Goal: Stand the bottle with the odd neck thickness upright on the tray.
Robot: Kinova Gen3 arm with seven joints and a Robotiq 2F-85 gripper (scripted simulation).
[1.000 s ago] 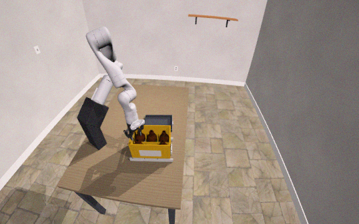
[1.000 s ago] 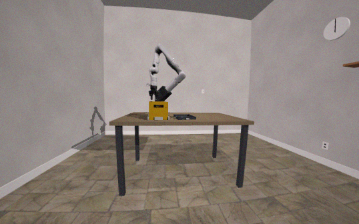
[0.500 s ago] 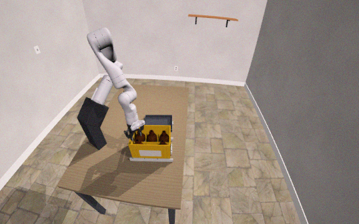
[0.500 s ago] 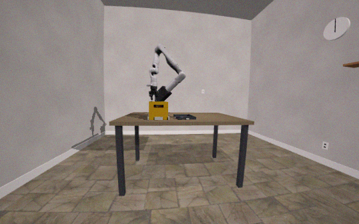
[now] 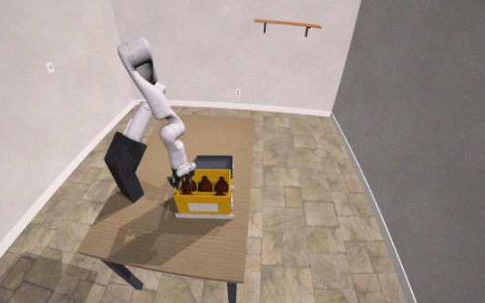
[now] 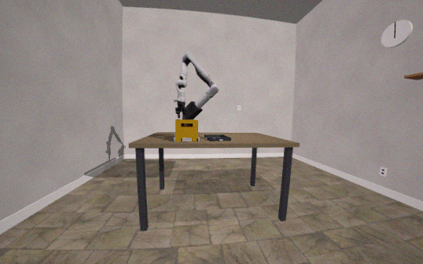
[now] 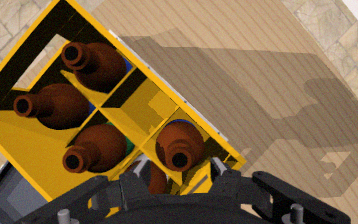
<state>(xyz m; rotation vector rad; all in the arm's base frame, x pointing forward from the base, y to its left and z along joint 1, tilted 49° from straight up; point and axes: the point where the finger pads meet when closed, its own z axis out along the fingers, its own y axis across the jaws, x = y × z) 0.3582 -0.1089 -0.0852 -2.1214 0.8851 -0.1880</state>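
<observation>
My hand is 120 mm above the yellow crate, 80 mm short of it and 60 mm to the right of it. Also, from my hand: dark grey tray (340 mm to the left, 190 mm below, 50 mm ahead).
</observation>
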